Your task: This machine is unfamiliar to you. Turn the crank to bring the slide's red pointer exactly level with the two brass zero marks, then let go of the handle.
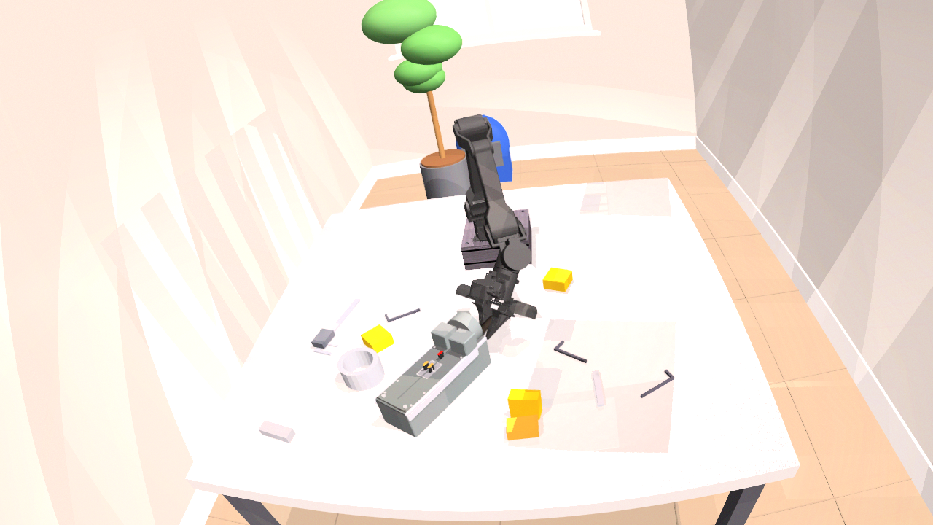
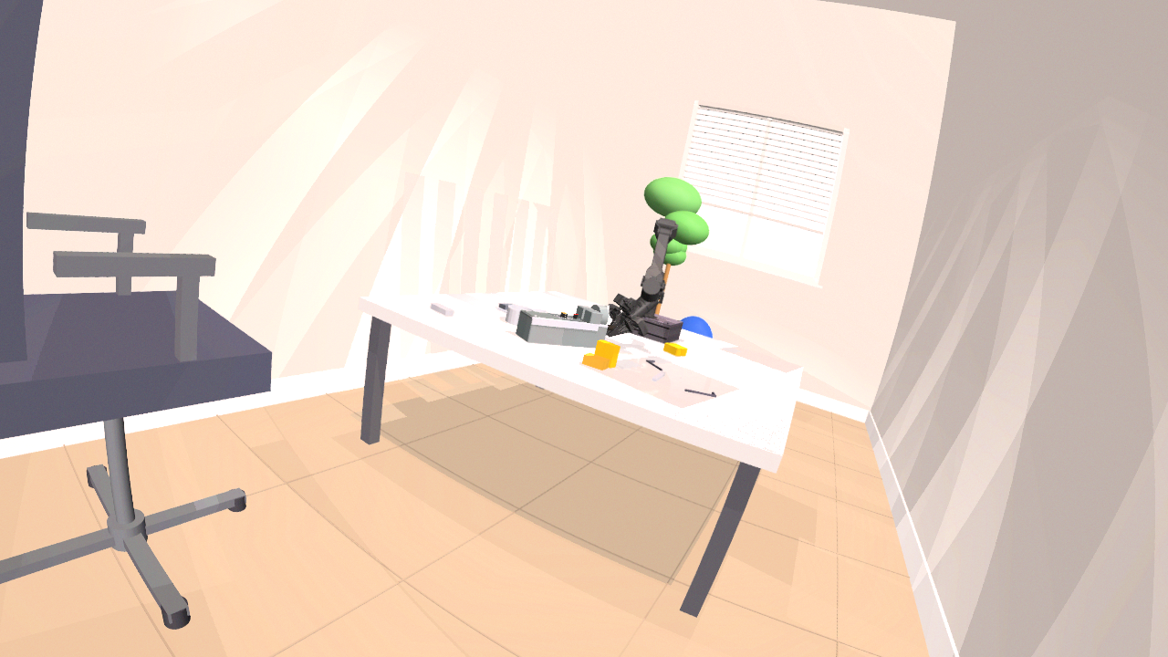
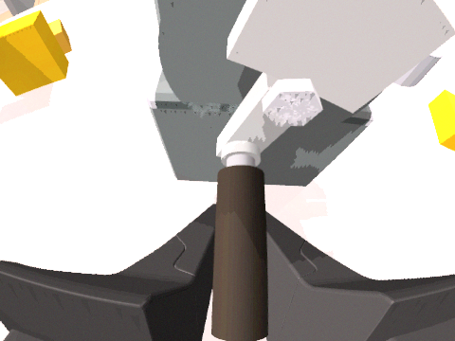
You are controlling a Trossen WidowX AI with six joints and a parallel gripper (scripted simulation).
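Right now my gripper tip is 30 mm below the brown crank handle, 20 mm past it and 10 mm to the right of it. The rest, counted from my gripper tip: red pointer 110 mm ahead, 70 mm to the right, 50 mm above.
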